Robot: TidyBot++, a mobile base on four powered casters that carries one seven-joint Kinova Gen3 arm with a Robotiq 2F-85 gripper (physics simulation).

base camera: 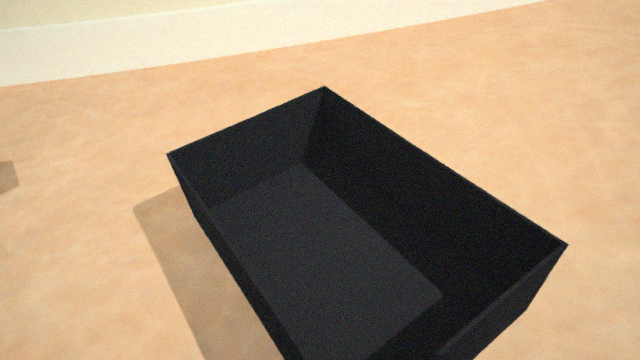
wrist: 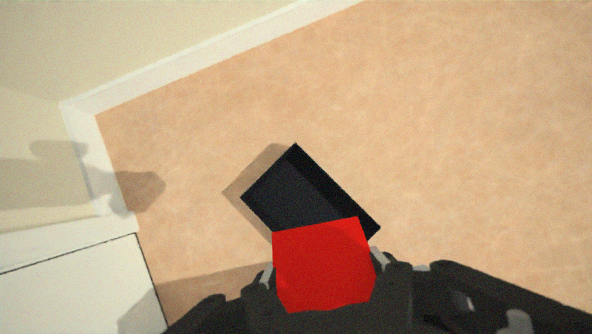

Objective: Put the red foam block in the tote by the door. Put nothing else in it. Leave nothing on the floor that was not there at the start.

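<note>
A black open tote (base camera: 325, 260) (wrist: 295, 195) stands on the floor. In the base camera view its inner floor shows bare, with its near end cut off by the bottom edge. My gripper (wrist: 323, 268) is shut on the red foam block (wrist: 322, 260), which sits between the two fingertips. In the wrist view the block is in front of the tote's near part and hides it. The block looks to be held above the tote; how high I cannot tell. The gripper and the block do not show in the base camera view.
A wall with a white baseboard (base camera: 150, 42) (wrist: 200, 61) runs behind the tote. In the wrist view it meets a second wall at a corner on the left. A white panel (wrist: 75, 285), perhaps the door, is at the lower left. Shadows of the arm fall on the floor and left wall.
</note>
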